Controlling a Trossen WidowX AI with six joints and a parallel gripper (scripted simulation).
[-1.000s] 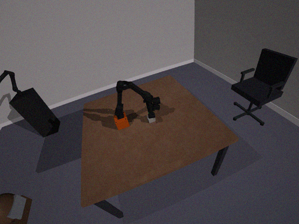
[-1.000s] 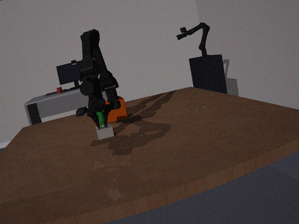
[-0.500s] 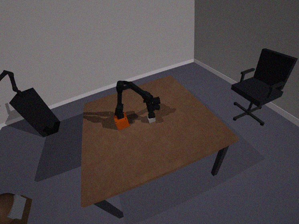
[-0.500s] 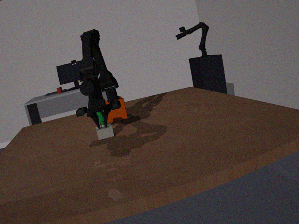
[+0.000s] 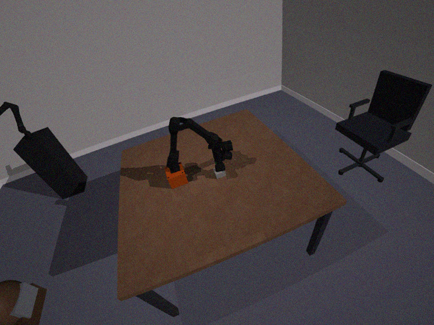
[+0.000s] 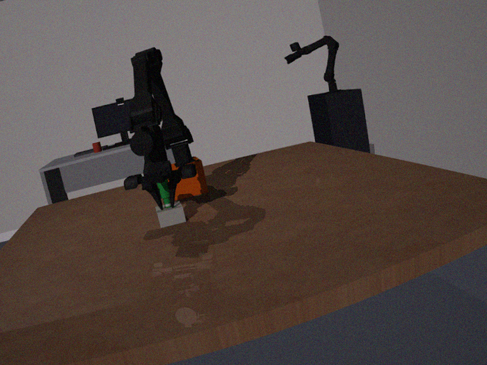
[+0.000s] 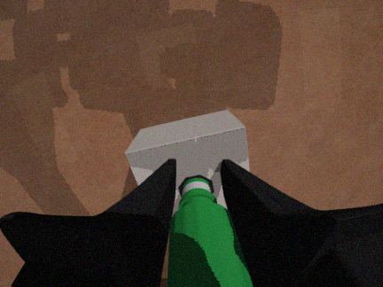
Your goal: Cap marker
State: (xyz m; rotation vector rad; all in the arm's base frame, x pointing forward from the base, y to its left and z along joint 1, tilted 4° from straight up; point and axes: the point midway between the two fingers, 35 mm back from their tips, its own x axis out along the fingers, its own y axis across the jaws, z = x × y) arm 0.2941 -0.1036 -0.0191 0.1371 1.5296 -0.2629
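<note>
The green cap is 20 mm behind my gripper tip and 50 mm above it. From my gripper tip the other things lie so: grey holder block: 20 mm behind, 20 mm below.
</note>
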